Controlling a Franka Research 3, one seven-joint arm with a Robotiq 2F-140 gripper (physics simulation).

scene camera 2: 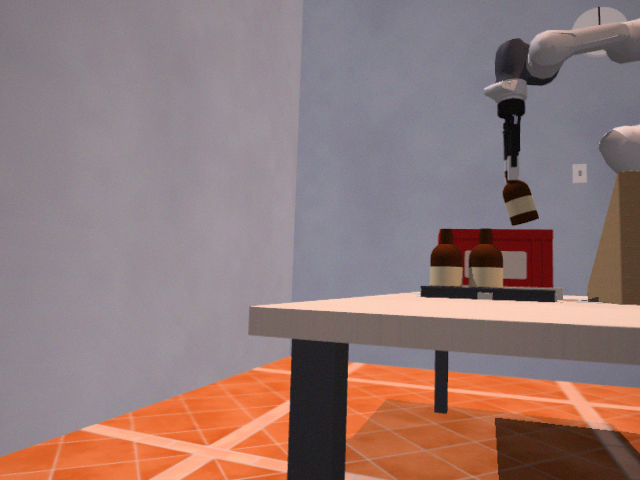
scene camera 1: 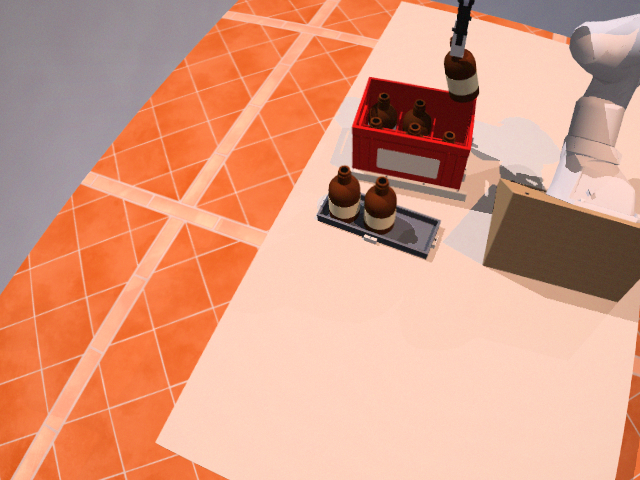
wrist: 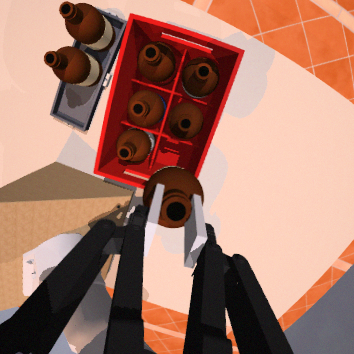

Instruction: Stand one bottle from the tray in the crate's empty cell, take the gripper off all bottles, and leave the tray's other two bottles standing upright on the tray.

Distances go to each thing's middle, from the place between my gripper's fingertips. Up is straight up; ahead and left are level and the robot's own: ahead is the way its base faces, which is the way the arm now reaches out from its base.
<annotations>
My hand is 20 mm past the brown bottle [scene camera 1: 461, 74] and 50 mm above it.
</annotations>
